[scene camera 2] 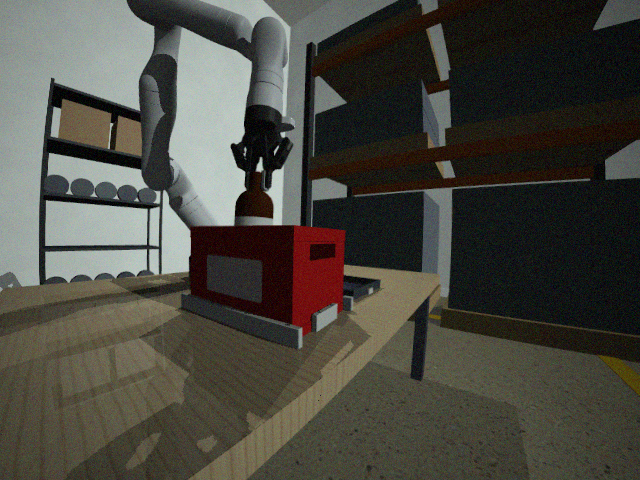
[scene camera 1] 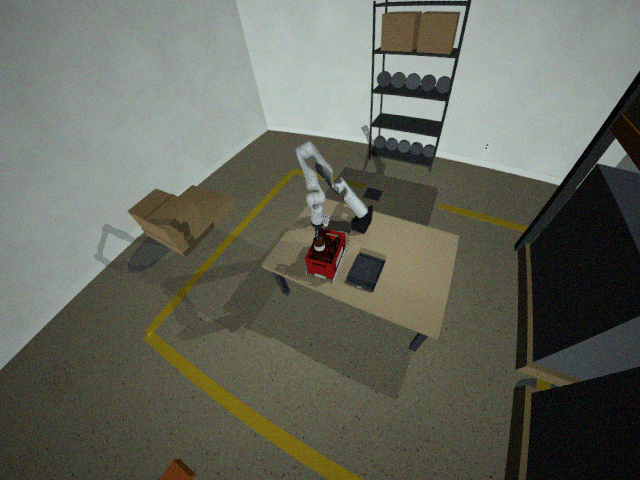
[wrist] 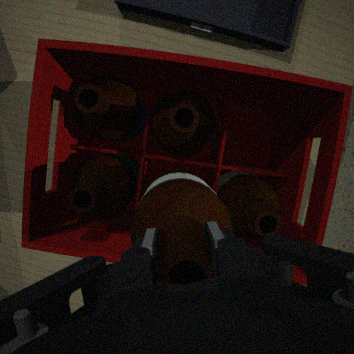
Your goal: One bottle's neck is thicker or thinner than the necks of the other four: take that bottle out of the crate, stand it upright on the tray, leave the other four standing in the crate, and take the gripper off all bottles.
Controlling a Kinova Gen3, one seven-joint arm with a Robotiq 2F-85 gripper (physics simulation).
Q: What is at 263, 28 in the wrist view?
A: A dark tray.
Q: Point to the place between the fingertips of my gripper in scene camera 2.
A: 257, 190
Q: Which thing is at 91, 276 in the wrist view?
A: My gripper.
